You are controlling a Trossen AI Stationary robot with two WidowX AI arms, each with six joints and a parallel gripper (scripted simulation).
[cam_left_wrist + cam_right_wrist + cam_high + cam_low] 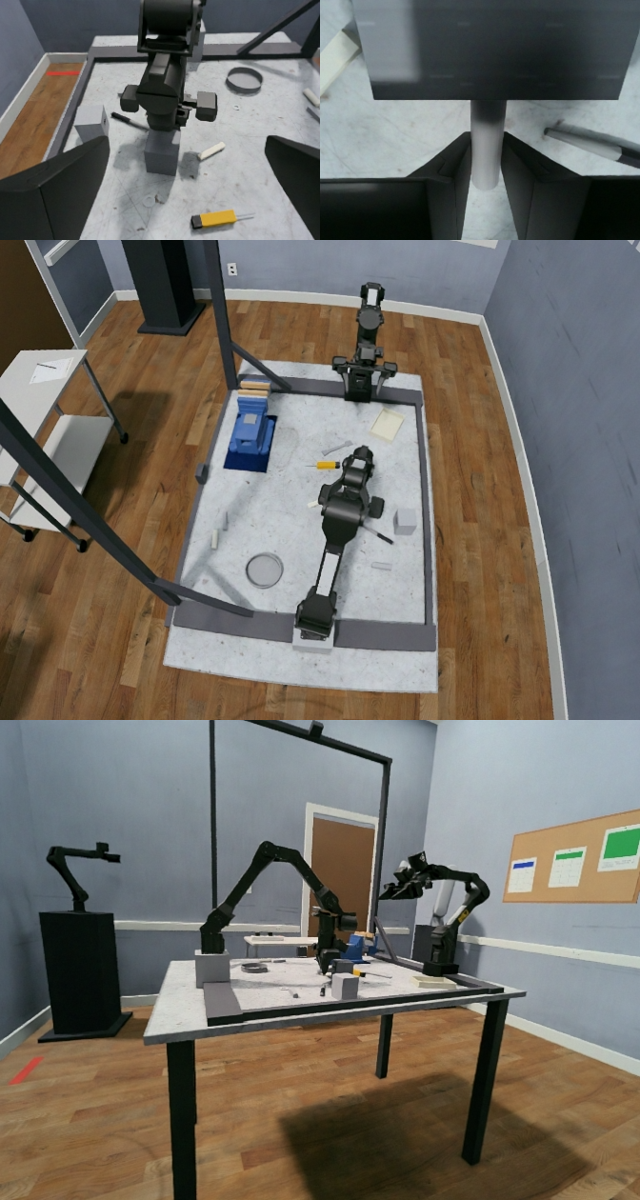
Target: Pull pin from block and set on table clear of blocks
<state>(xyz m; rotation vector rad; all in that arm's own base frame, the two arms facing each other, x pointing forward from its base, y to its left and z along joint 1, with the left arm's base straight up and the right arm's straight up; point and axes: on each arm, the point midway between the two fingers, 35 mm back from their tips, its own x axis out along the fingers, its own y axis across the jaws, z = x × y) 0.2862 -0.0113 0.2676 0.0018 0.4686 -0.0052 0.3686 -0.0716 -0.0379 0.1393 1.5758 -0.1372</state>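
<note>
Now: the dark grey block 60 mm to the left of my right hand and 20 mm below it. Also, from my right hand: lighter grey block 170 mm ahead, 30 mm below; cream stick 100 mm behind, 40 mm to the left, 60 mm below; grey bar 120 mm ahead, 140 mm to the right, 60 mm below.
</note>
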